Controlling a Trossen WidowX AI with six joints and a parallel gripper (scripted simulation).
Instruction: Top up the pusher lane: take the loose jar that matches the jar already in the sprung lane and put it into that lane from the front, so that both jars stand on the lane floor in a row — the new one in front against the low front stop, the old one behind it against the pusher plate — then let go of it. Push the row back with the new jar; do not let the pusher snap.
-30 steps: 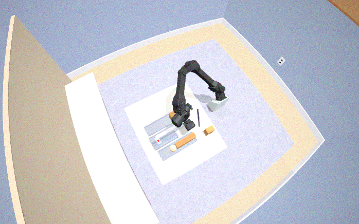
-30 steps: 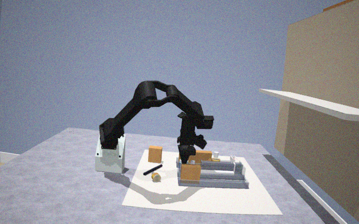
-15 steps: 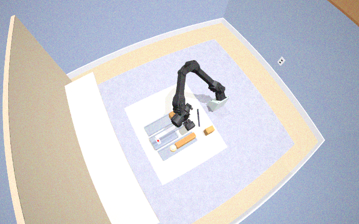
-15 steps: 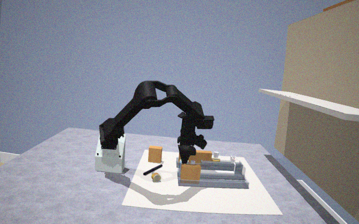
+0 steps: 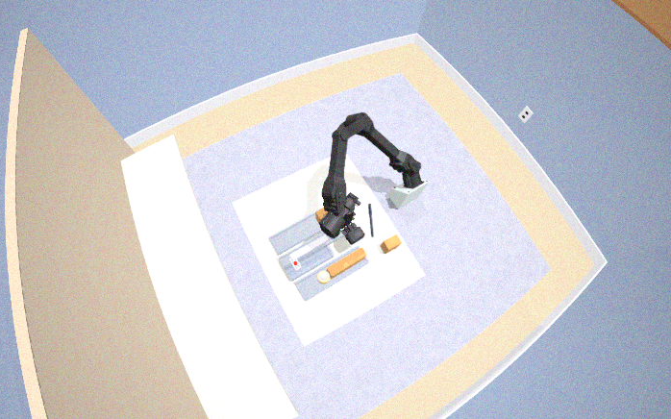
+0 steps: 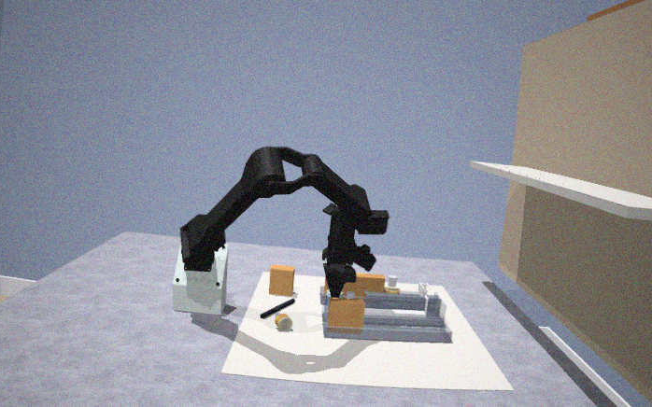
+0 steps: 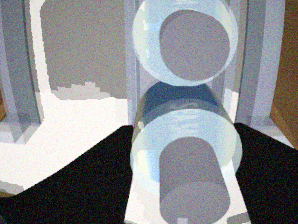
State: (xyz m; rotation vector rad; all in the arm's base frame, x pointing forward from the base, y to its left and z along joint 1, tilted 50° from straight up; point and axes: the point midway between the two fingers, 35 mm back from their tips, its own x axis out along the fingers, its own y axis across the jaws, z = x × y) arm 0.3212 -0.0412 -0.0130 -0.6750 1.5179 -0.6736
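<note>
The black pen is 130 mm behind my gripper tip, 30 mm to the left of it and 40 mm below it. Round my gripper tip: red mark 220 mm ahead, 40 mm to the left, 20 mm above; then grey rack 150 mm ahead, 20 mm to the left, 30 mm below.
</note>
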